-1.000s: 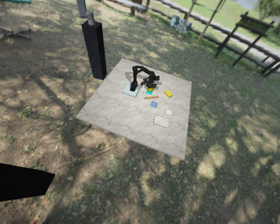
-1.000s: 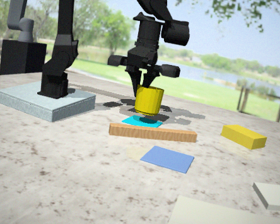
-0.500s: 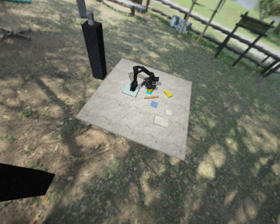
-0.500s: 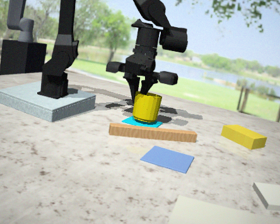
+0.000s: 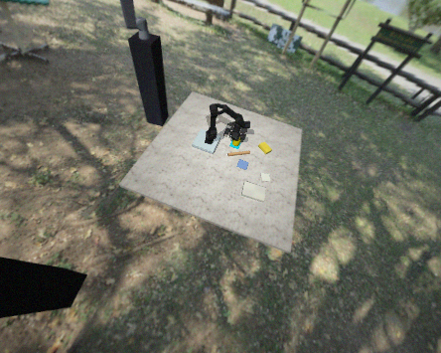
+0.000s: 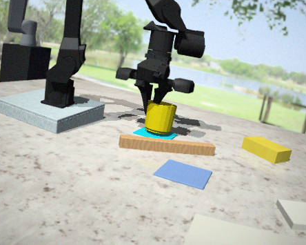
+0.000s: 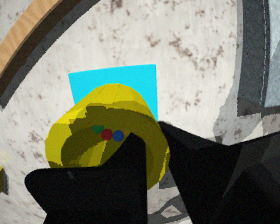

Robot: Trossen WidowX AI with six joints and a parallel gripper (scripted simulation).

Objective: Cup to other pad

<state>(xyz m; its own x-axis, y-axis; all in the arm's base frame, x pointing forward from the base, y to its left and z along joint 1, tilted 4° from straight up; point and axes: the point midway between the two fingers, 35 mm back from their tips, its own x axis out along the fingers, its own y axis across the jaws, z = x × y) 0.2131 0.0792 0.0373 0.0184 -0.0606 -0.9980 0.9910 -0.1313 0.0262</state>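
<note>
The yellow cup is 2 cm ahead of my gripper tip and 1 cm below it. From my gripper tip the other things lie so: wooden bar 8 cm ahead, 11 cm to the right, 4 cm below; then blue pad 13 cm ahead, 21 cm to the right, 5 cm below.
</note>
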